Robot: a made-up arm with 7 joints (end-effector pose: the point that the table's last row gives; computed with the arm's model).
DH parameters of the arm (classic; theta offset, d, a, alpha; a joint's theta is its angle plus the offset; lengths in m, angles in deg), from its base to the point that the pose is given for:
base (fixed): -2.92 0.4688 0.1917 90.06
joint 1: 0 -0.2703 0.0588 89.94
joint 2: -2.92 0.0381 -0.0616 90
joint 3: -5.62 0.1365 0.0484 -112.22
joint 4: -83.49 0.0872 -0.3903 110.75
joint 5: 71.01 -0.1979 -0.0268 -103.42
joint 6: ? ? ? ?
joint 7: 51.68 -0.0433 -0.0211 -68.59
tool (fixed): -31.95 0.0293 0 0
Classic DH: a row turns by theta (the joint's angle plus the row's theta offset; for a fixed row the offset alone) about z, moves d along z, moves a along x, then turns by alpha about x.
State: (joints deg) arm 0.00 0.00 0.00 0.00 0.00 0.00 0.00
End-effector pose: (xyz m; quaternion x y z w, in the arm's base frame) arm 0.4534 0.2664 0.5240 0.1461 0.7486 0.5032 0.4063
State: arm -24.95 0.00 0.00 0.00 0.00 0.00 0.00
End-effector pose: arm 0.4535 0.2665 0.4145 0.2555 0.8131 0.4682 0.2335
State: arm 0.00 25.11 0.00 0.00 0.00 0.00 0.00
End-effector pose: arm 0.4394 0.1851 0.5240 0.3053 0.6989 0.4029 0.5060
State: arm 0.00 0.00 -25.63 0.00 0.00 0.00 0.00
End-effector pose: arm 0.3884 0.2664 0.6235 0.0308 0.6398 0.5231 0.5622
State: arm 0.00 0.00 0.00 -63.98 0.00 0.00 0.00
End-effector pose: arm 0.4741 0.5162 0.4236 0.1602 -0.8118 -0.5599 0.0440
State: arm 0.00 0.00 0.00 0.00 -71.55 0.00 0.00
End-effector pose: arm 0.4371 -0.0137 0.7772 0.3621 0.2552 0.7986 0.4074
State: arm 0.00 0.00 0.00 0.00 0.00 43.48 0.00
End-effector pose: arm 0.4099 0.2664 0.5541 -0.0507 0.5449 0.5215 0.6547
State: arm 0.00 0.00 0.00 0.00 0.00 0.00 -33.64
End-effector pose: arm 0.4470 0.2851 0.5268 -0.1122 0.7531 0.5789 0.2918
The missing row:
joint 6: -71.57 -0.3163 -0.0292 -100.64
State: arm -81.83 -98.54 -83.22 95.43 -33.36 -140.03 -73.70
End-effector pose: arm 0.0181 0.0476 0.3546 -0.0699 0.6971 -0.7122 0.0444
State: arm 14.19 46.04 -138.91 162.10 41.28 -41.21 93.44
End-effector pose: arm 0.4445 0.2429 0.6197 -0.3739 0.2638 -0.8431 0.2824
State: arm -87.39 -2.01 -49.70 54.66 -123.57 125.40 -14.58
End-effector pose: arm -0.1431 0.0123 0.8522 0.1929 -0.3491 -0.4803 0.7812
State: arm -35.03 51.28 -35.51 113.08 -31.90 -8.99 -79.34
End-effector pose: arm 0.0757 0.6204 0.4694 -0.1026 0.4455 -0.2703 0.8473
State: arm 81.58 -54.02 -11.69 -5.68 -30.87 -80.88 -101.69
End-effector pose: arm 0.0145 0.4117 0.6466 0.6735 -0.5334 -0.2544 0.4441
